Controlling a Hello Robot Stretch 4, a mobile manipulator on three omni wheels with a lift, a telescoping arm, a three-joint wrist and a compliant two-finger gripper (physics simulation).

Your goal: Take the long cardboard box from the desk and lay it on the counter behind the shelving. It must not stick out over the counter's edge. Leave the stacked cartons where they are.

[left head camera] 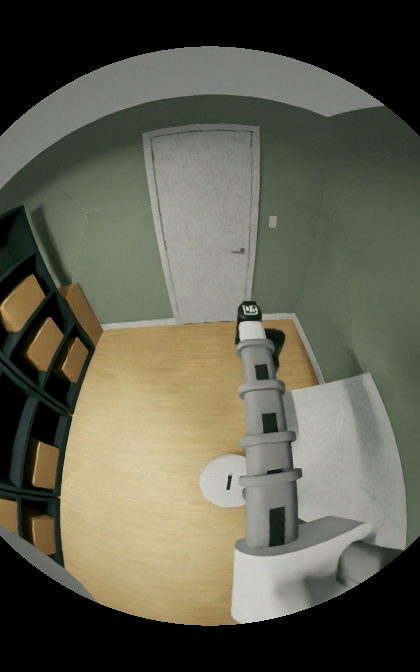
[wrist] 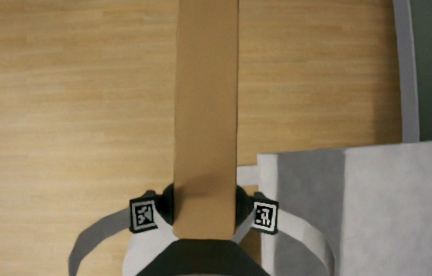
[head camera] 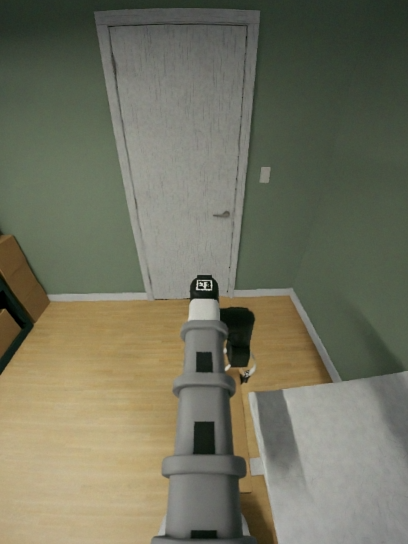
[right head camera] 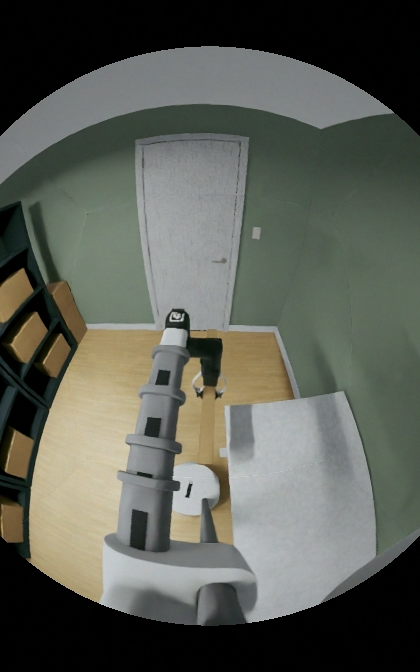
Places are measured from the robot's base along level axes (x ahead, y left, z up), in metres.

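Where they show: hand, its tool point: [wrist: 204,202] [right head camera: 208,395]; robot's base, origin of its link: [left head camera: 228,479] [right head camera: 190,487].
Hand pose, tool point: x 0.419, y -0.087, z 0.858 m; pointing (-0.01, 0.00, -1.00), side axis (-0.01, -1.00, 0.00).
Note:
Things, the pixels of their top centre, and the offset from my tool point. "pt": a spot on its surface instead. Level surfaces: height alone.
- white desk, height of its surface: dz -0.165 m
- Dark shelving, a spot on its surface: [left head camera: 42,272] pt dx +0.852, dy +1.782, dz +0.302 m
- white door, a spot on its surface: [head camera: 180,150] pt dx +1.295, dy +0.251, dz +0.502 m
The long cardboard box [head camera: 243,450] [right head camera: 207,430] [wrist: 206,100] is brown and narrow. It is above the floor beside the left edge of the white desk [head camera: 340,450] [left head camera: 350,435] [right head camera: 300,450] [wrist: 385,210]. My gripper [right head camera: 209,394] [wrist: 205,205] is shut on the box, with a fingertip against each long side. In the wrist view the box runs out of the top of the picture. The arm hides the box in the left head view. The stacked cartons [head camera: 20,280] [left head camera: 82,312] [right head camera: 67,310] stand at the far end of the shelving. The counter does not show.
Dark shelving [left head camera: 42,272] [right head camera: 35,265] with several cartons stands along the left side. A white door [head camera: 180,150] [left head camera: 205,200] [right head camera: 190,210] is in the far wall. My round white base [left head camera: 215,480] [right head camera: 207,477] is on the wooden floor, left of the desk.

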